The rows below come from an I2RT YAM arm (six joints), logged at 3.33 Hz.
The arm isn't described. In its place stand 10 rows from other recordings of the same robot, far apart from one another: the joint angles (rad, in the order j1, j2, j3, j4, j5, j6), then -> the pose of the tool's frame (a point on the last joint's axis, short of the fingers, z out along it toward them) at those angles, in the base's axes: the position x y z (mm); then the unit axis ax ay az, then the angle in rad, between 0 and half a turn.
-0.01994 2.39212 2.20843 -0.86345 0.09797 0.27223 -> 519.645 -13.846 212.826 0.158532 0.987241 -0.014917 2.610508
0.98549 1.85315 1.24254 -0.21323 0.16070 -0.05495 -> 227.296 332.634 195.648 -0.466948 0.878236 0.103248 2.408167
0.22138 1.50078 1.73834 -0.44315 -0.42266 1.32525 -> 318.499 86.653 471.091 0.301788 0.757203 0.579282 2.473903
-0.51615 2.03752 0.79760 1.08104 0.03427 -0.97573 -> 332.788 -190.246 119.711 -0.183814 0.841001 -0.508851 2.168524
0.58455 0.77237 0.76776 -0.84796 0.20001 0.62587 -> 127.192 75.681 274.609 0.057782 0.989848 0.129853 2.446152
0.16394 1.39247 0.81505 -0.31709 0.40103 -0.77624 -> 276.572 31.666 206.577 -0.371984 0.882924 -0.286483 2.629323
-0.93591 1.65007 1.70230 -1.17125 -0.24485 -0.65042 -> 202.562 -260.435 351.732 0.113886 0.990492 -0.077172 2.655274
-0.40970 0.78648 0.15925 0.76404 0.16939 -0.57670 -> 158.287 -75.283 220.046 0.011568 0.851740 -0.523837 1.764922
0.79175 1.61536 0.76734 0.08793 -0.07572 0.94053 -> 221.637 228.304 157.742 0.054818 0.941850 0.331532 2.679981
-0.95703 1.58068 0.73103 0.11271 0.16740 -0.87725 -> 173.825 -257.021 159.777 0.071392 0.924976 -0.373259 2.770052
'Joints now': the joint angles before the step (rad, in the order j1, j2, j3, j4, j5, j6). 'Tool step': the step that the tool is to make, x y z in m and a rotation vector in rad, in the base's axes. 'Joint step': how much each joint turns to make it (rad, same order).
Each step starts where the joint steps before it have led.
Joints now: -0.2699, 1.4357, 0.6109, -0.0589, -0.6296, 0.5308
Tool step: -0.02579, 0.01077, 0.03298, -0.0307, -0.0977, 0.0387
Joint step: 0.0134, -0.2178, -0.0343, -0.0972, -0.0137, -0.0270
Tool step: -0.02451, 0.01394, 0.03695, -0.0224, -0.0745, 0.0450
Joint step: 0.0347, -0.2003, 0.0267, -0.1570, -0.0046, -0.0127
